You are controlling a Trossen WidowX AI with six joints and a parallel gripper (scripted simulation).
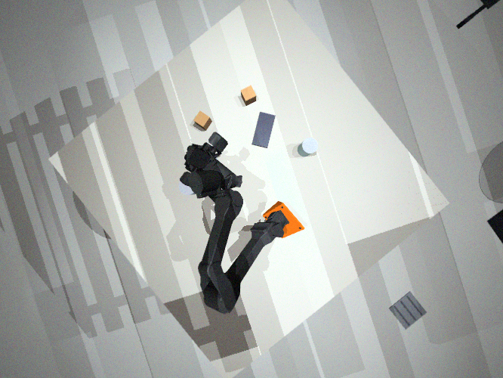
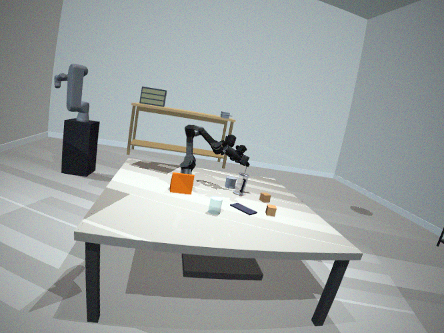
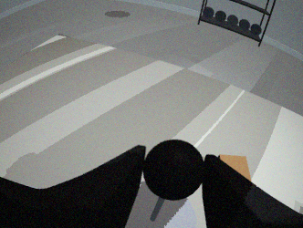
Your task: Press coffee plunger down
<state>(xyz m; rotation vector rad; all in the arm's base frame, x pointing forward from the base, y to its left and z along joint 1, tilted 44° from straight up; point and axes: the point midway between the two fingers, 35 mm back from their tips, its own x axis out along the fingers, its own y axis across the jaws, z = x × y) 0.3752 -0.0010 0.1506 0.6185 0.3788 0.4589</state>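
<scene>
Now: the coffee press 2 cm behind my gripper tip, 2 cm to the right of it and 10 cm below it.
</scene>
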